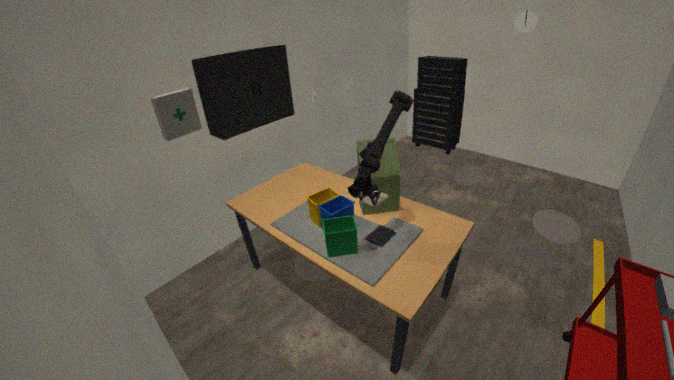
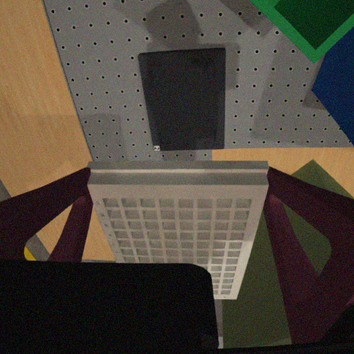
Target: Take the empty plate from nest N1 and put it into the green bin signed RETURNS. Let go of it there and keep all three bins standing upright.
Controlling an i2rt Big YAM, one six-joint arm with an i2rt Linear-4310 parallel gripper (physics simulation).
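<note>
The white plate with a grid of square wells is held in the air, above and behind the dark nest. My gripper is shut on the plate, one finger at each side edge. The dark nest lies bare on the grey board. The green bin stands upright at the board's front; its sign cannot be read. The blue bin and the yellow bin stand upright behind it.
A pale green box-shaped block stands behind the plate, close to the arm. The wooden table bears the board. A red cart stands on the floor at the right.
</note>
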